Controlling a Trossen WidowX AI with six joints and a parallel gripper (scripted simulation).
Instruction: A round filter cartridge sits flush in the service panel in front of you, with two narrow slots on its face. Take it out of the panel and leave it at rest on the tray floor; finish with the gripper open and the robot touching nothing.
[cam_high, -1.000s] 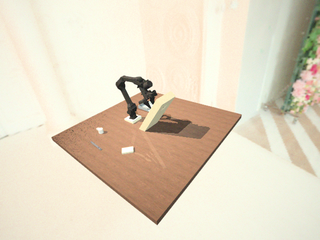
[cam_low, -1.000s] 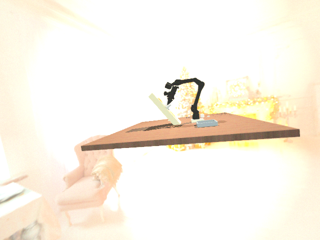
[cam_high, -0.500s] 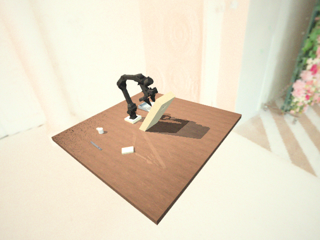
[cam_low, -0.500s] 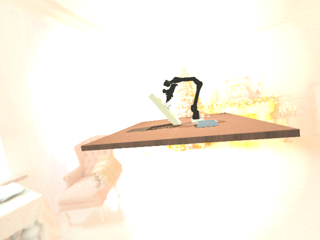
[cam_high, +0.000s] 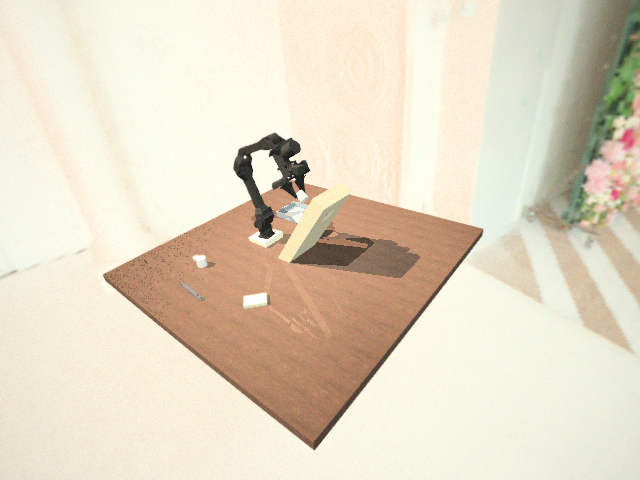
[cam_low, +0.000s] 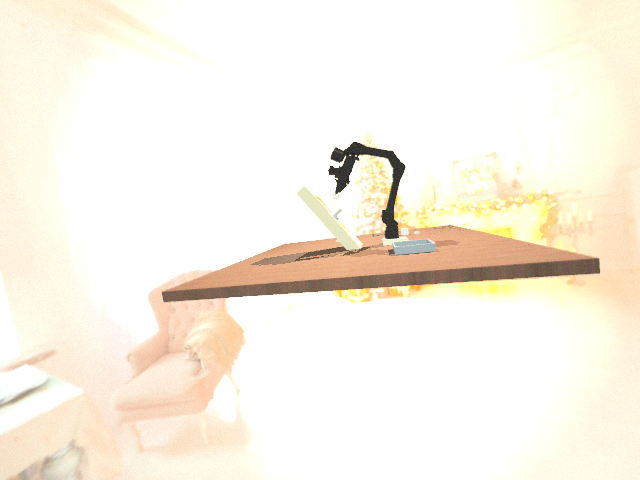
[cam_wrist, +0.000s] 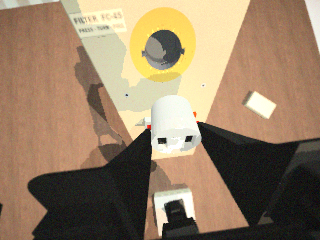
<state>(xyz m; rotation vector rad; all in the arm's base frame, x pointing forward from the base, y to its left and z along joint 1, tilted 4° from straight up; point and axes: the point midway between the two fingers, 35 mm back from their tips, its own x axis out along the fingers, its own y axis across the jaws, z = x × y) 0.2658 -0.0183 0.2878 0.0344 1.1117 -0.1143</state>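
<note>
My gripper tip is 30 cm past the light blue tray, 31 cm to the right of it and 29 cm above it. Also, from my gripper tip: round white filter cartridge: right at my gripper tip; then flat white block: 36 cm to the right, 29 cm below.
</note>
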